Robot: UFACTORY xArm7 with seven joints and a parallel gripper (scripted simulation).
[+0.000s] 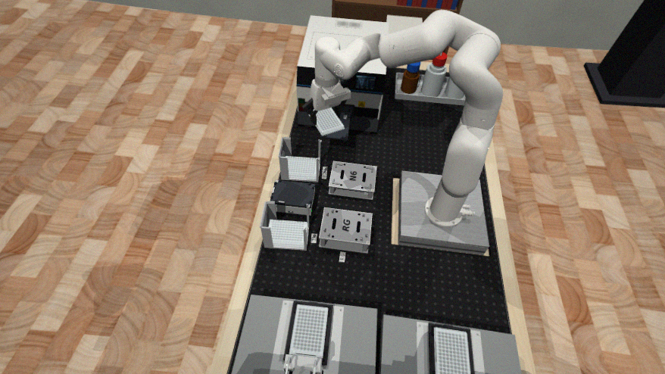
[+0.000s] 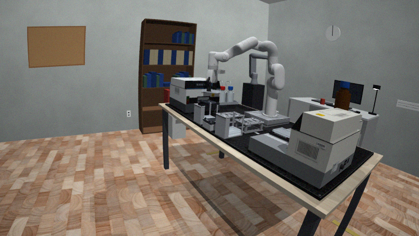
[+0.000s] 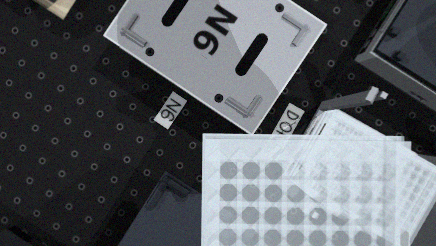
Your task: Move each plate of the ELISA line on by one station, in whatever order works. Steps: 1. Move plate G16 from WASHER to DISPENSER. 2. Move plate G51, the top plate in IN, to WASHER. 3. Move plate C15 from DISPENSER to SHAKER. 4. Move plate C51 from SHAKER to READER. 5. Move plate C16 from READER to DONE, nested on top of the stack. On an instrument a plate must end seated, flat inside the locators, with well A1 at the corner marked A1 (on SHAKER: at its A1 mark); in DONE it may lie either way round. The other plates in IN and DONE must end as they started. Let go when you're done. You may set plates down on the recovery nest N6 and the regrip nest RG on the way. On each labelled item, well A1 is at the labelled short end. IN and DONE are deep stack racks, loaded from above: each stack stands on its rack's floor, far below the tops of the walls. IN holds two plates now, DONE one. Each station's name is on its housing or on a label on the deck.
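My hand is 30 mm past the dark pull-out tray, 80 mm to the left of it and 110 mm above it.
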